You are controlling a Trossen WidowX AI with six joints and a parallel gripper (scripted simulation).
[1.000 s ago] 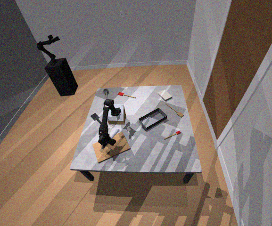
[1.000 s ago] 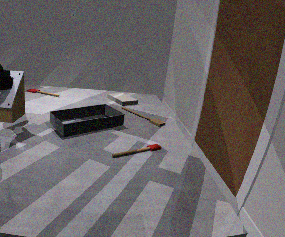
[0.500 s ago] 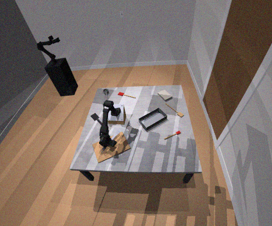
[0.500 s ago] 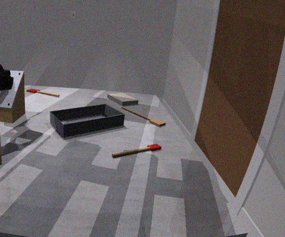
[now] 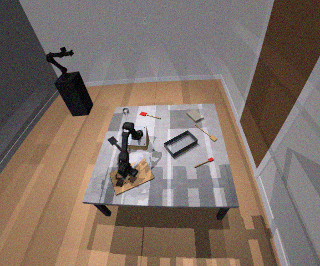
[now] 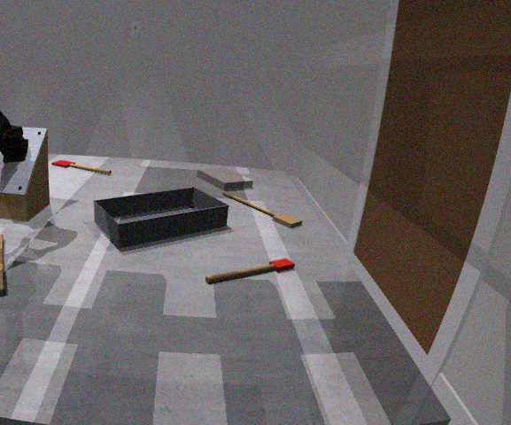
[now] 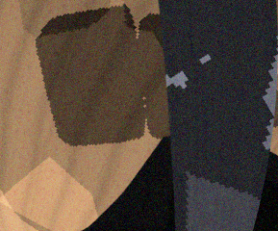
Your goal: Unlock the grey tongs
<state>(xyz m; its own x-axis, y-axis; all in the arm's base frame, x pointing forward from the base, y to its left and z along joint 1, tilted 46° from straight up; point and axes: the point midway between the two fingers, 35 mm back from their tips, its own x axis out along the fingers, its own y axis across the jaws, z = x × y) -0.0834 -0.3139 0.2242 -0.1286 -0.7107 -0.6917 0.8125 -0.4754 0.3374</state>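
The wooden board is 40 mm below my gripper tip. Round my gripper tip: roasting tin: 480 mm ahead, 330 mm to the left, 20 mm below; then dark flat tool: 390 mm to the left, 210 mm behind, 40 mm below; then grey block: 760 mm to the left, 680 mm ahead, 30 mm below.
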